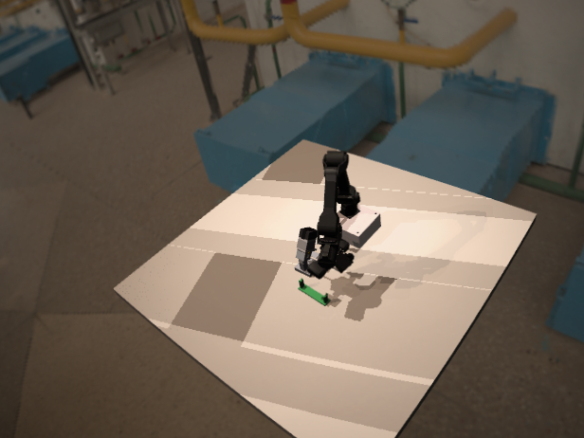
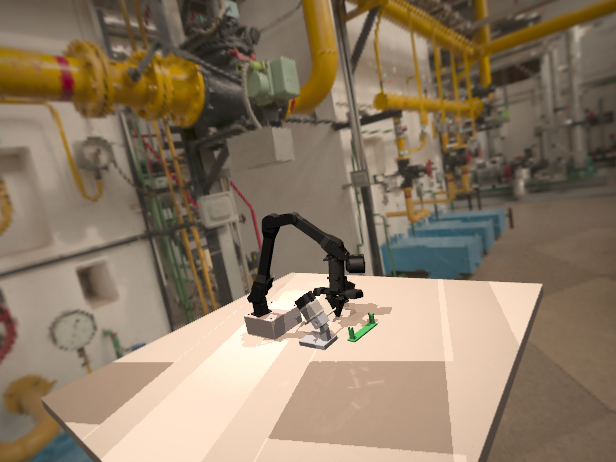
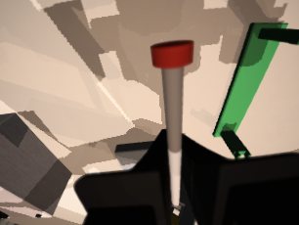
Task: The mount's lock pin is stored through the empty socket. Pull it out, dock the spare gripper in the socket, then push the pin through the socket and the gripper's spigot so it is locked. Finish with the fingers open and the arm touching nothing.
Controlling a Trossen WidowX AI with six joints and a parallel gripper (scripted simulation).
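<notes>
My gripper tip is 10 mm short of the grey mount and 100 mm to the left of it. Round my gripper tip: green cradle 90 mm ahead, 20 mm to the left, 20 mm below; spare gripper 110 mm to the right, 70 mm above.
</notes>
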